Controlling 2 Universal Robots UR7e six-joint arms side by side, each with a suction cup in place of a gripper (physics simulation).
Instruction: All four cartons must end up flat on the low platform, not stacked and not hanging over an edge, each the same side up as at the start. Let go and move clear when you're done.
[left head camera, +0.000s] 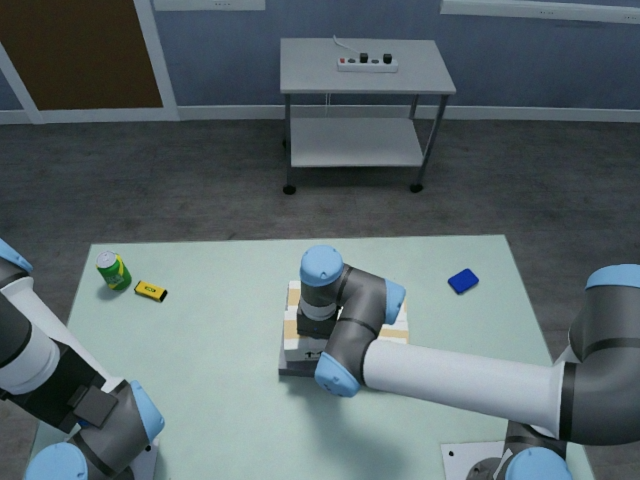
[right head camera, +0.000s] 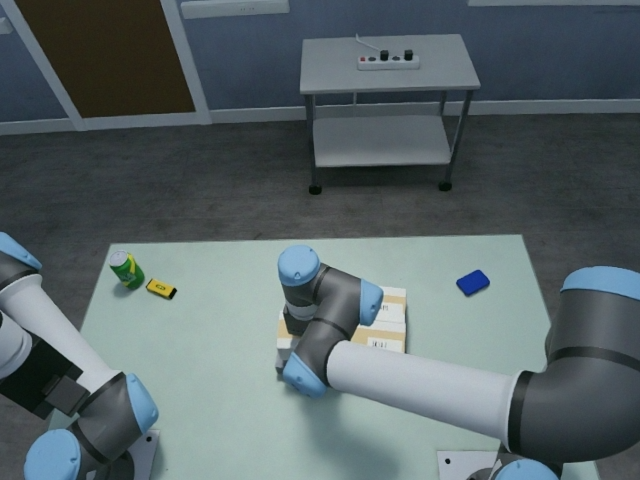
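Where they show: left arm's base, link origin: (right head camera: 102, 477).
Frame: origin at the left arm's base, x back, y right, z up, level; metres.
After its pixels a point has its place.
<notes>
The front-left carton (left head camera: 295, 342) @(y 0.429, x -0.286, z 0.153 m) (right head camera: 287, 338) @(y 0.427, x -0.294, z 0.154 m) is white with a tan band and sits upright over the front left of the grey low platform (left head camera: 295, 368) @(y 0.429, x -0.263, z 0.048 m) (right head camera: 279, 364) @(y 0.397, x -0.270, z 0.048 m). My right gripper (left head camera: 316, 327) @(y 0.480, x -0.313, z 0.138 m) (right head camera: 297, 323) is on its top and shut on it; the cup itself is hidden. The back-left carton (left head camera: 293, 295) @(y 0.423, x -0.424, z 0.124 m) shows behind it in the left head view. The front-right carton (left head camera: 393, 334) @(y 0.664, x -0.317, z 0.123 m) (right head camera: 383, 338) @(y 0.650, x -0.311, z 0.123 m) and back-right carton (right head camera: 394, 305) @(y 0.681, x -0.398, z 0.124 m) lie flat, partly behind the right arm. The arm hides much of the platform. My left gripper (left head camera: 83, 419) @(y 0.122, x -0.071, z 0.401 m) (right head camera: 57, 400) @(y 0.122, x -0.071, z 0.401 m) is open, holding nothing, at the lower left.
A green can (left head camera: 114, 271) @(y -0.055, x -0.509, z 0.099 m) (right head camera: 127, 270) @(y -0.053, x -0.511, z 0.094 m) and a yellow block (left head camera: 150, 290) @(y 0.021, x -0.497, z 0.018 m) (right head camera: 161, 288) @(y 0.024, x -0.497, z 0.019 m) stand at the table's back left. A blue box (left head camera: 463, 281) @(y 0.920, x -0.526, z 0.017 m) (right head camera: 472, 282) @(y 0.919, x -0.528, z 0.017 m) lies at the back right. A trolley (left head camera: 367, 91) (right head camera: 387, 88) stands beyond the table. The right arm reaches across from the right.
</notes>
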